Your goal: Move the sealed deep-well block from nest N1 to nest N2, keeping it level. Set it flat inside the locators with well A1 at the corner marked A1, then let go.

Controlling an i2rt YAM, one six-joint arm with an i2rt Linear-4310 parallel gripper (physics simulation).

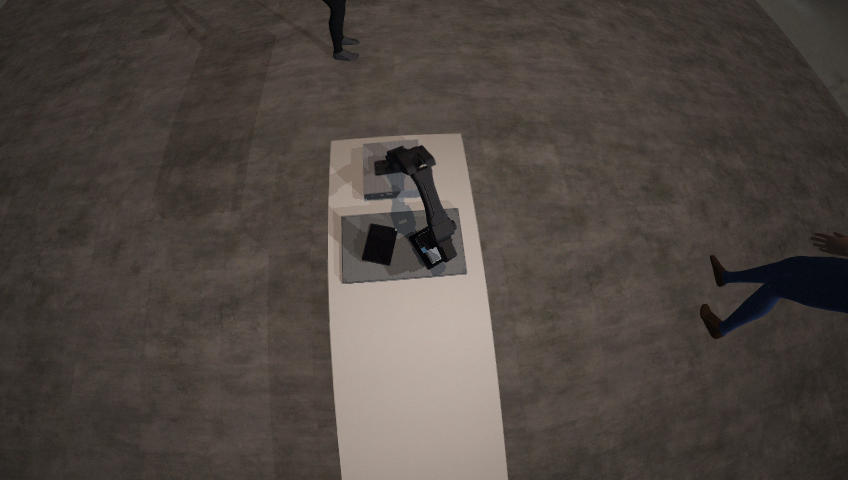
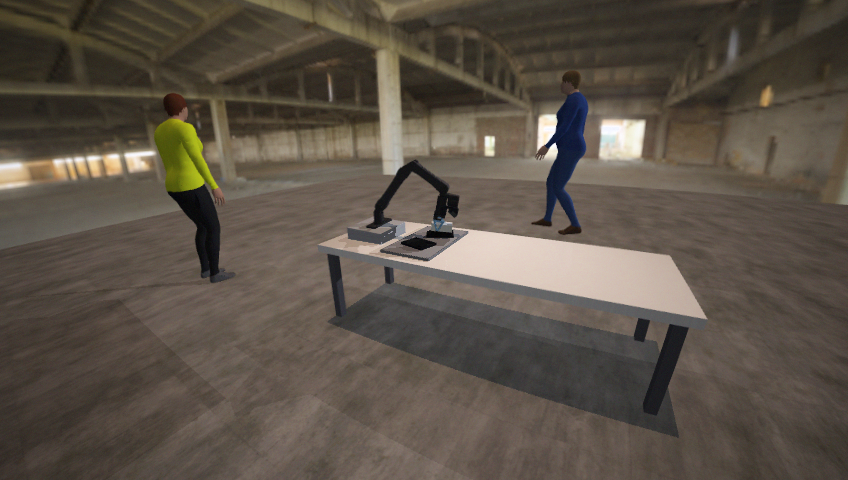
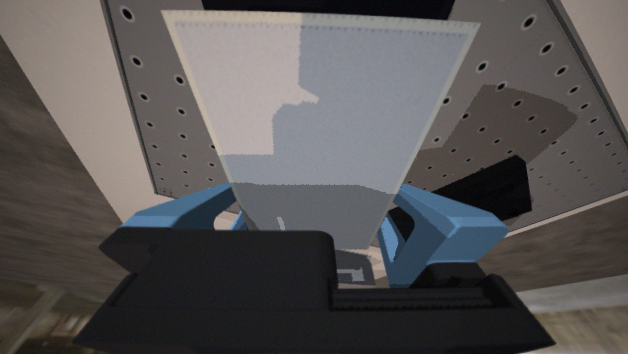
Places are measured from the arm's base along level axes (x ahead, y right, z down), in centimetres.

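Pixels of known places: gripper, fingertip midpoint: (image 2: pixel 437 229) (image 3: pixel 314 176); arm's base, link origin: (image 1: pixel 396 166) (image 2: pixel 379 223).
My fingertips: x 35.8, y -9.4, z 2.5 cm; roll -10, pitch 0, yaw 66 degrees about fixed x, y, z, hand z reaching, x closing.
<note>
Ahead of a thing's pixels: the offset from my fingertips to its top centre. Level surfaces: height alone.
The pale, flat-topped deep-well block @[dz -4.4, dx +2.7, dy -1.1 cm] (image 1: pixel 432 256) (image 2: pixel 445 226) (image 3: pixel 360 100) looks about level. My gripper (image 1: pixel 427 250) (image 2: pixel 439 224) (image 3: pixel 314 176) is shut on it, with a blue finger on each side. The block is over or in one black nest @[dz +1.6, dx +1.9, dy -0.2 cm] (image 1: pixel 417 241) (image 2: pixel 440 234) (image 3: pixel 325 6); whether it touches the nest floor cannot be told. The other black nest @[dz +1.6, dx -2.0, dy +20.9 cm] (image 1: pixel 379 244) (image 2: pixel 418 243) (image 3: pixel 492 190) lies beside it with no block on it. The nest labels, the A1 corner mark and well A1 cannot be made out.
Both nests stand on a grey perforated board (image 1: pixel 355 274) (image 2: pixel 410 254) (image 3: pixel 162 125) on the white table @[dz +4.7 cm] (image 1: pixel 410 368) (image 2: pixel 553 267). The arm's grey base box (image 1: pixel 374 184) (image 2: pixel 370 235) stands behind it. A person in blue (image 2: pixel 570 130) and one in yellow (image 2: pixel 178 154) stand away from the table.
</note>
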